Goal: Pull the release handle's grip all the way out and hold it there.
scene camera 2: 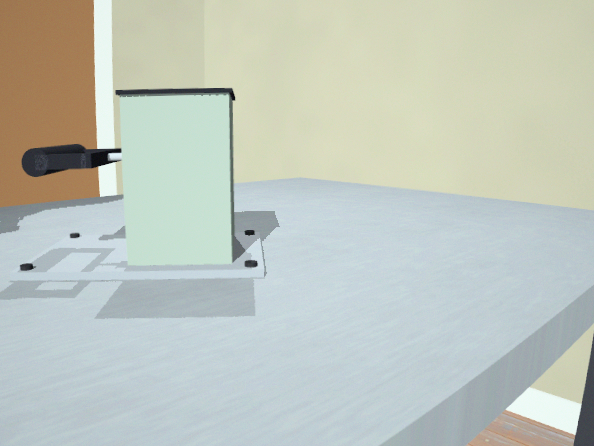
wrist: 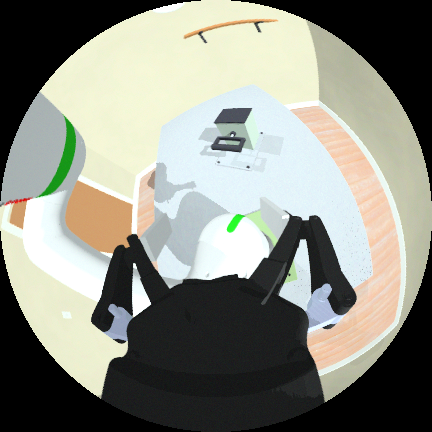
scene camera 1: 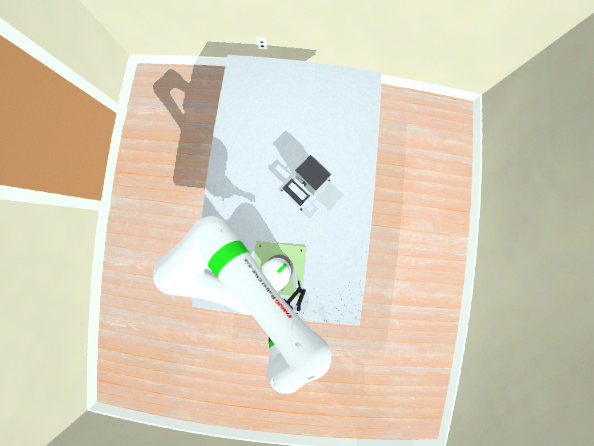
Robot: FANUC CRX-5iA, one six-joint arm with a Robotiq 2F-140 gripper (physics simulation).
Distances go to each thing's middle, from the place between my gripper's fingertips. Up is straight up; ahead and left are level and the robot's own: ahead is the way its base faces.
Now: hand 42 cm short of the pale base plate (wrist: pixel 244 160) and 31 cm above it.
